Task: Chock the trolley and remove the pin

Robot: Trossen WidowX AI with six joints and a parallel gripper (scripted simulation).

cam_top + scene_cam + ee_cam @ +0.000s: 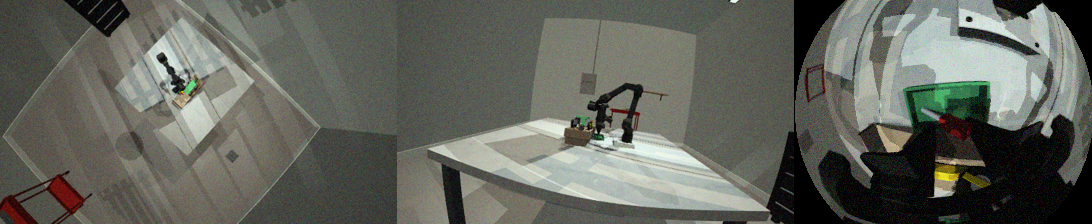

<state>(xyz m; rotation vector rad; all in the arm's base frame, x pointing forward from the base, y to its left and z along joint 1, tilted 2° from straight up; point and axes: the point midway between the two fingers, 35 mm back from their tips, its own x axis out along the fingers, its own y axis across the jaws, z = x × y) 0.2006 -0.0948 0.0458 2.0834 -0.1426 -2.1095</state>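
The green tray lies 10 mm behind my gripper tip and 50 mm below it. The rest, counted from my gripper tip: red-headed stop pin (10 mm to the right); yellow chock (60 mm ahead, 10 mm to the right, 40 mm above); tan ramp (120 mm ahead, 80 mm to the left, 10 mm above).
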